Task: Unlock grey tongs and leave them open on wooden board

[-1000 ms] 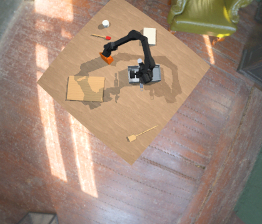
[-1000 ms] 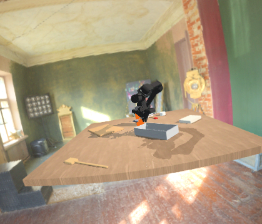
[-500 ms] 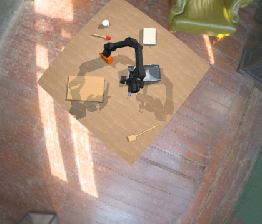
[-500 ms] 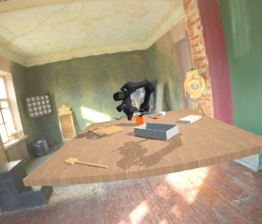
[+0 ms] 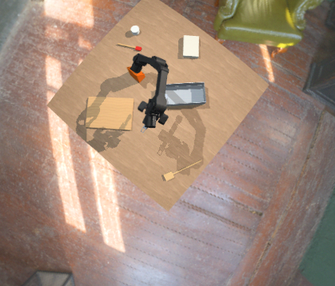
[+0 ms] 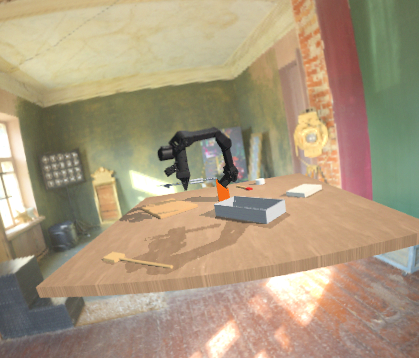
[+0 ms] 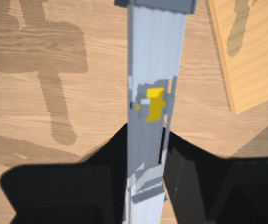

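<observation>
The yellow lock piece is 30 mm to the right of my gripper tip and 40 mm above it. The rest, counted from my gripper tip: pale block 130 mm behind, 640 mm to the left, 140 mm below; grey roasting tin 60 mm ahead, 280 mm to the left, 120 mm below; wooden board 320 mm behind, 170 mm to the right, 140 mm below.
</observation>
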